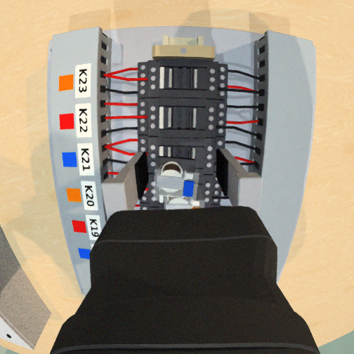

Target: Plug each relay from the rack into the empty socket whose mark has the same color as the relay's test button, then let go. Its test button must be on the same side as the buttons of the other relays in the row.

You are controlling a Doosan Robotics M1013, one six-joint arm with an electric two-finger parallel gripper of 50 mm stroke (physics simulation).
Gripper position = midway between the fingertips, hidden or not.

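Note:
You can see my gripper (181,164) here, and there's a beige end clamp (163,50) as well.

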